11 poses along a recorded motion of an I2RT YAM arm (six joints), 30 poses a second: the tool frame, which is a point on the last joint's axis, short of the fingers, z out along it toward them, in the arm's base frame.
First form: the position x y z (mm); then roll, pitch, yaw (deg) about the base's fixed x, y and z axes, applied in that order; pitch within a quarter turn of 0, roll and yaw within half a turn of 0.
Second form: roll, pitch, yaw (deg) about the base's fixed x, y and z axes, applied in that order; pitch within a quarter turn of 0, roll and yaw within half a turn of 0; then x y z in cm. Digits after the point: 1 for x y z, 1 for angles.
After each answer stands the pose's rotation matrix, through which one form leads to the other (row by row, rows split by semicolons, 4 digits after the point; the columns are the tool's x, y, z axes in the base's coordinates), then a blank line. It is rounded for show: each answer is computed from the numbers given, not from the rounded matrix.
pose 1, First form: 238, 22, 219, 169.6, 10.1, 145.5
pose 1, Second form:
169.6, 10.1, 145.5, 23.8, 2.2, 21.9
-0.8114 0.5310 0.2444; 0.5576 0.8285 0.0511; -0.1754 0.1777 -0.9683

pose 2, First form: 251, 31, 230, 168.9, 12.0, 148.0
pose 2, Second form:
168.9, 12.0, 148.0, 25.1, 3.1, 23.0
-0.8295 0.4861 0.2750; 0.5183 0.8534 0.0552; -0.2079 0.1883 -0.9598

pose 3, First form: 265, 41, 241, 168.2, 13.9, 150.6
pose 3, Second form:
168.2, 13.9, 150.6, 26.5, 4.1, 24.1
-0.8457 0.4377 0.3053; 0.4765 0.8769 0.0627; -0.2402 0.1985 -0.9502

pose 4, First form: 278, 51, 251, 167.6, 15.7, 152.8
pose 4, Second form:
167.6, 15.7, 152.8, 27.8, 5.1, 25.1
-0.8562 0.3948 0.3332; 0.4400 0.8952 0.0702; -0.2706 0.2067 -0.9402

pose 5, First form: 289, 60, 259, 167.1, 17.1, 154.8
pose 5, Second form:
167.1, 17.1, 154.8, 28.9, 6.0, 25.9
-0.8648 0.3556 0.3544; 0.4070 0.9099 0.0800; -0.2940 0.2134 -0.9317

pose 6, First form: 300, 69, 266, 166.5, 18.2, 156.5
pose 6, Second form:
166.5, 18.2, 156.5, 30.0, 6.9, 26.6
-0.8712 0.3209 0.3716; 0.3788 0.9208 0.0930; -0.3123 0.2218 -0.9237

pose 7, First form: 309, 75, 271, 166.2, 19.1, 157.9
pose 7, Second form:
166.2, 19.1, 157.9, 30.9, 7.5, 27.1
-0.8755 0.2930 0.3842; 0.3555 0.9291 0.1015; -0.3272 0.2254 -0.9177

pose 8, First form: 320, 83, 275, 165.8, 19.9, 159.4
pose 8, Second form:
165.8, 19.9, 159.4, 32.0, 8.3, 27.5
-0.8802 0.2629 0.3952; 0.3308 0.9368 0.1135; -0.3404 0.2307 -0.9116

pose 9, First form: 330, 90, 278, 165.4, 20.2, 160.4
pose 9, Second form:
165.4, 20.2, 160.4, 33.0, 9.0, 27.8
-0.8841 0.2426 0.3993; 0.3148 0.9408 0.1254; -0.3453 0.2366 -0.9082

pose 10, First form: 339, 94, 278, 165.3, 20.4, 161.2
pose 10, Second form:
165.3, 20.4, 161.2, 33.9, 9.4, 27.8
-0.8873 0.2280 0.4010; 0.3021 0.9442 0.1316; -0.3486 0.2378 -0.9066

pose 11, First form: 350, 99, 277, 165.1, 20.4, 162.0
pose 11, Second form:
165.1, 20.4, 162.0, 35.0, 9.9, 27.7
-0.8914 0.2134 0.3998; 0.2896 0.9468 0.1405; -0.3486 0.2410 -0.9058

